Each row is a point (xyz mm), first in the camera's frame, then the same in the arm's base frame.
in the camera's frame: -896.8 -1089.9 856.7
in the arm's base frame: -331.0 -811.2 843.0
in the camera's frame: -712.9 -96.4 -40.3
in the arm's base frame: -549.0 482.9 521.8
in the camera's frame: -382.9 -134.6 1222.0
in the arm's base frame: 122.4 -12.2 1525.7
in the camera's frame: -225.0 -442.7 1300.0
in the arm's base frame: 338.2 -271.4 1415.2
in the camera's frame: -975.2 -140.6 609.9
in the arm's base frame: -610.1 95.4 1104.5
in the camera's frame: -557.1 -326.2 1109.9
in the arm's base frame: -46.9 -173.9 1368.2
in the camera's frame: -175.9 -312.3 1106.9
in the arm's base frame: 312.2 -62.5 1304.0
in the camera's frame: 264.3 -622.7 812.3
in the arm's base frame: 692.2 -89.5 822.6
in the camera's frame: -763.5 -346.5 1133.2
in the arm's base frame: -233.5 -254.7 1415.4
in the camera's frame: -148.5 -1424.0 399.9
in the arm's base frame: 299.6 -709.1 155.9
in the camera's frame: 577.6 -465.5 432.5
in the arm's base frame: 861.2 291.6 517.0
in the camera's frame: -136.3 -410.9 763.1
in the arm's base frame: 267.9 11.6 954.7
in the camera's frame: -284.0 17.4 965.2
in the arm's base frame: 122.9 255.8 1361.4
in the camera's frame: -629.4 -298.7 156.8
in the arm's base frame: -385.7 244.3 577.9
